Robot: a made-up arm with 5 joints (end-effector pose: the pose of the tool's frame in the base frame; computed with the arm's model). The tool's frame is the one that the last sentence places.
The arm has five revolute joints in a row. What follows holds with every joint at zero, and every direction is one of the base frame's.
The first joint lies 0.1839 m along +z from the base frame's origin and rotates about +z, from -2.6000 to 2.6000 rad.
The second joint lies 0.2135 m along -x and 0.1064 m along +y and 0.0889 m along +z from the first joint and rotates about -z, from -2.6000 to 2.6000 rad.
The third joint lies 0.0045 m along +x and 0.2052 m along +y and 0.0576 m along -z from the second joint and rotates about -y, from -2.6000 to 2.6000 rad.
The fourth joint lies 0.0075 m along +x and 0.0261 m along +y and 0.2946 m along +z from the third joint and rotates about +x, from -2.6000 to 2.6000 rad.
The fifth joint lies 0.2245 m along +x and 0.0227 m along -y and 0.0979 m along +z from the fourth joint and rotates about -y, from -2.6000 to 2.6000 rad.
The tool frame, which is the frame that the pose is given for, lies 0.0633 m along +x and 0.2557 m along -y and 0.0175 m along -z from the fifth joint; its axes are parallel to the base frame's.
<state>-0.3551 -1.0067 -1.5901 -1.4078 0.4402</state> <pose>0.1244 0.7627 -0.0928 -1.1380 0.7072 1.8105</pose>
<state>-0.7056 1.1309 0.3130 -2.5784 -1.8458</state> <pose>0.3606 0.0262 0.6643 0.2888 -1.1288 1.5929</pose>
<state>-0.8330 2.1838 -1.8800 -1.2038 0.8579</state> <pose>-0.5205 -0.0864 -0.2412 0.9169 0.3211 -1.5843</pose>
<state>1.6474 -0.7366 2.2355 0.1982 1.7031</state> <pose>0.2941 -0.4826 0.1584 -2.5256 0.7128 0.9937</pose>
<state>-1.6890 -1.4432 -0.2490 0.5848 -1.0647</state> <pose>0.4034 0.1108 0.3183 0.7260 1.1898 0.0445</pose>
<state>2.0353 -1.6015 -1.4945 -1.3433 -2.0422</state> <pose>-0.4192 -0.7115 0.0721 -1.6690 -2.1485 -0.3010</pose>
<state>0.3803 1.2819 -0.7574 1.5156 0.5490</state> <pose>-0.0136 -0.1025 0.0292 1.2856 -0.4165 -1.6940</pose>
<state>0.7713 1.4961 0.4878 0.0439 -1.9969</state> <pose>-0.2465 -0.1209 0.5956 0.5580 1.4272 -0.5344</pose>
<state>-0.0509 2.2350 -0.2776 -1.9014 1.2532</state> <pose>-0.1195 -0.4919 0.6306 -1.0835 0.9283 -0.5141</pose>
